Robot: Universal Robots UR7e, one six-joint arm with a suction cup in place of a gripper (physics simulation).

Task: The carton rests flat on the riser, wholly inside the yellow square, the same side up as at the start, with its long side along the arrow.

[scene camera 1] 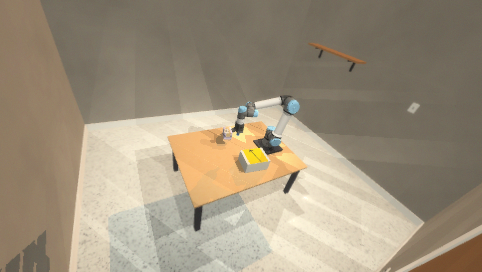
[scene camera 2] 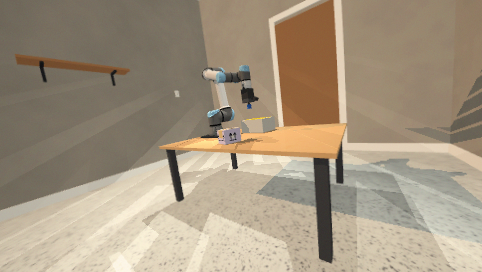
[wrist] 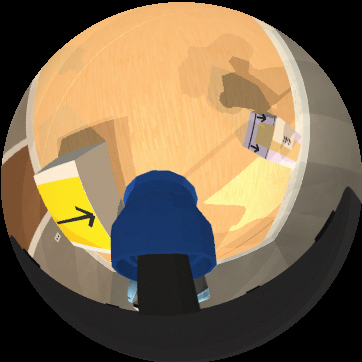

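Note:
A small lilac and white carton (scene camera 1: 227, 133) (scene camera 2: 230, 135) (wrist: 272, 137) stands on the table, with two black arrows on one side face; they point up in scene camera 2. The pale grey riser (scene camera 1: 255, 167) (scene camera 2: 260, 126) (wrist: 95, 175) stands apart from it on the table. Its top bears the yellow square (scene camera 1: 259, 156) (wrist: 67, 197) with a black arrow (wrist: 77, 218). My gripper (scene camera 1: 238, 133) (scene camera 2: 249, 107) (wrist: 160, 181), a blue suction cup, hangs above the table, apart from carton and riser. It is open and holds nothing.
The wooden table (scene camera 1: 200, 175) (scene camera 2: 300, 140) (wrist: 150, 95) carries the arm's black base plate (scene camera 1: 268, 146) beside the riser. A wall rail (scene camera 1: 336, 52) (scene camera 2: 72, 65) is mounted beyond the table. The carton is near a table edge.

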